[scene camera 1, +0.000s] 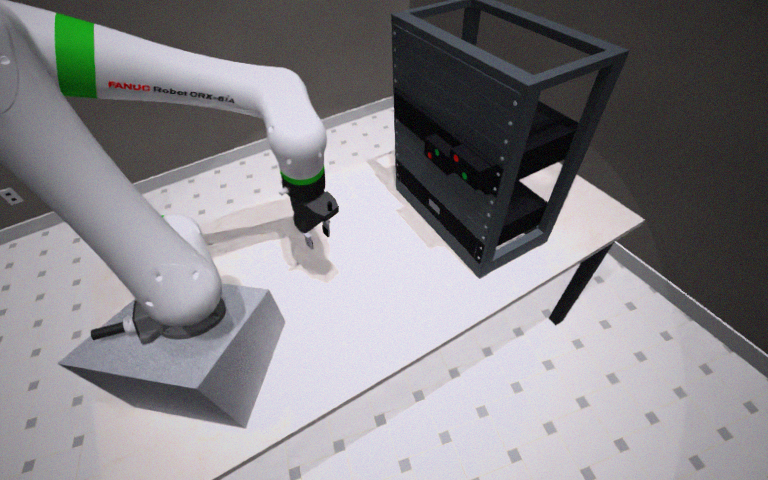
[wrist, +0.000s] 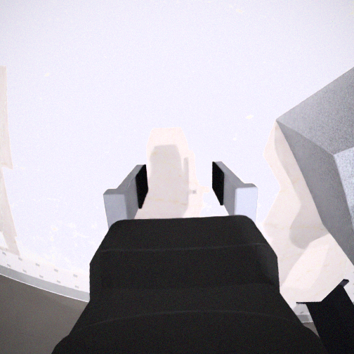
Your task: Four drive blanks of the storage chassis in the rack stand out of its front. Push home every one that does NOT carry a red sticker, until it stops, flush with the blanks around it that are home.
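Places are measured from the arm's base along level axes (x ahead, y left, z up), in metres.
Pixels of known places: gripper, fingertip midpoint: (scene camera 1: 318, 240).
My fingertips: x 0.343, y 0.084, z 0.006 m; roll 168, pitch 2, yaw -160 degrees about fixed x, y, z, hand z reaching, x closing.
For each thing: its top centre in the pictures, then the offset to it from my fingertips. "*": a spot on its surface instead. Level surfaces: height alone.
- storage chassis, surface spot: (scene camera 1: 408, 120) * dx +0.379, dy +0.198, dz +0.143 m
- pale table, its level: dz -0.225 m
- lower black unit with a light label, surface spot: (scene camera 1: 433, 206) * dx +0.403, dy +0.066, dz -0.111 m
The storage chassis (scene camera 1: 408, 120) is a black unit across the middle of the dark grey rack (scene camera 1: 512, 164) in the scene view. Dark blanks stand out of its front, close together. Two red marks (scene camera 1: 429, 154) (scene camera 1: 455, 157) and two green marks (scene camera 1: 436, 152) (scene camera 1: 464, 175) show on their faces. The blanks' edges are too dark to tell exactly which mark belongs to which blank. My gripper (scene camera 1: 317, 236) (wrist: 179, 176) is open and empty, pointing down above the table, to the left of the rack and apart from it. The chassis does not show in the wrist view.
The rack stands on the pale table (scene camera 1: 362, 316). A lower black unit with a light label (scene camera 1: 433, 206) sits beneath the chassis. The arm's grey pedestal (scene camera 1: 243, 350) (wrist: 320, 125) stands at the table's other end. The arm's shadow lies on the table under the gripper.
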